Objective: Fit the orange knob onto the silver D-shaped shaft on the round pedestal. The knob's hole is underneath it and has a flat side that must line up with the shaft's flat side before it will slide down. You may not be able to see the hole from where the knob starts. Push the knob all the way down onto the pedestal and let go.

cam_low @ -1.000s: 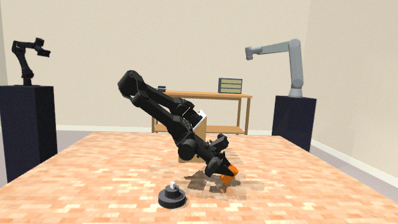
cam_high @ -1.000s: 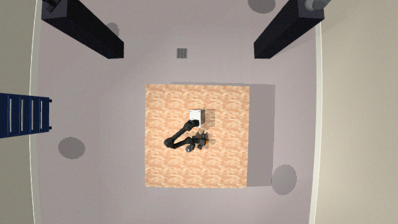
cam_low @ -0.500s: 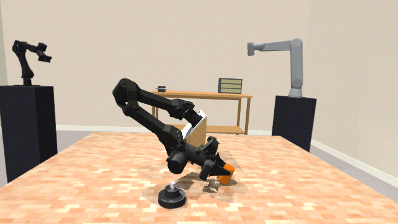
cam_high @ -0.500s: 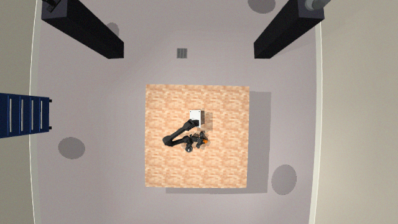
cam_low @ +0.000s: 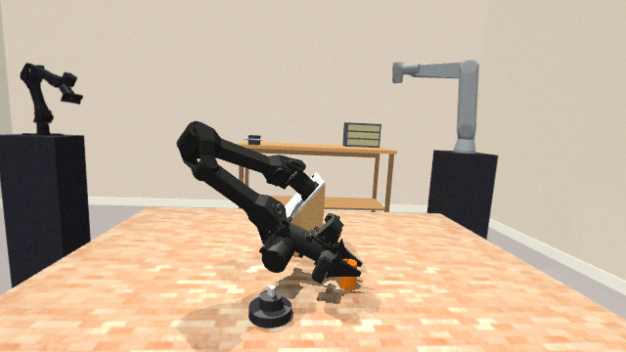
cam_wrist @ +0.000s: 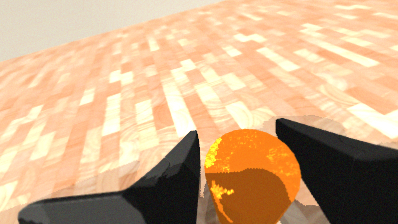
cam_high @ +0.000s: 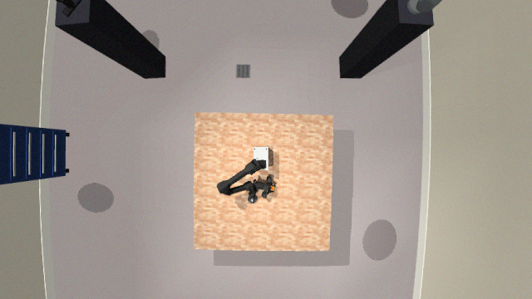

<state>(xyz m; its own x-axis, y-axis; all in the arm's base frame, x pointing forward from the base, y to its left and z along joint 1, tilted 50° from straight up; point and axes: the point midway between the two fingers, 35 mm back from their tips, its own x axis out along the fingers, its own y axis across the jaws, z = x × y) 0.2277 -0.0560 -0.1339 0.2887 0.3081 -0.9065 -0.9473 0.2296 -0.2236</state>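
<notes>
My gripper tip is 20 mm to the left of the orange knob and 10 mm past it. The rest, counted from my gripper tip: round pedestal 210 mm to the right, 100 mm ahead, 20 mm below.
</notes>
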